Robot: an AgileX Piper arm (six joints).
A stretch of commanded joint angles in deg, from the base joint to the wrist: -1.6, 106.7, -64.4, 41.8, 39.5, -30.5; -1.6, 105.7, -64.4, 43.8, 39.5, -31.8; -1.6, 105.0, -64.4, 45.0, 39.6, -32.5; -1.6, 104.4, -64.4, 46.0, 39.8, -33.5; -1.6, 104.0, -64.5, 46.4, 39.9, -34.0; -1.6, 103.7, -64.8, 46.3, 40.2, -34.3; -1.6, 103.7, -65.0, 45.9, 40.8, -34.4; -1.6, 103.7, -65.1, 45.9, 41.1, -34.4; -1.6, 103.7, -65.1, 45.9, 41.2, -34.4; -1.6, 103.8, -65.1, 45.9, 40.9, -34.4; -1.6, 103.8, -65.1, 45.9, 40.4, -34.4; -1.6, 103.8, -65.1, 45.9, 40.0, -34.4; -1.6, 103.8, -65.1, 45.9, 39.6, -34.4
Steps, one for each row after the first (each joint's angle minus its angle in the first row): 0.0, -1.0, 0.0, 2.0, 0.0, -1.3; 0.0, -1.7, 0.0, 3.2, 0.1, -2.0; 0.0, -2.3, 0.0, 4.2, 0.3, -3.0; 0.0, -2.7, -0.1, 4.6, 0.4, -3.5; 0.0, -3.0, -0.4, 4.5, 0.7, -3.8; 0.0, -3.0, -0.6, 4.1, 1.3, -3.9; 0.0, -3.0, -0.7, 4.1, 1.6, -3.9; 0.0, -3.0, -0.7, 4.1, 1.7, -3.9; 0.0, -2.9, -0.7, 4.1, 1.4, -3.9; 0.0, -2.9, -0.7, 4.1, 0.9, -3.9; 0.0, -2.9, -0.7, 4.1, 0.5, -3.9; 0.0, -2.9, -0.7, 4.1, 0.1, -3.9
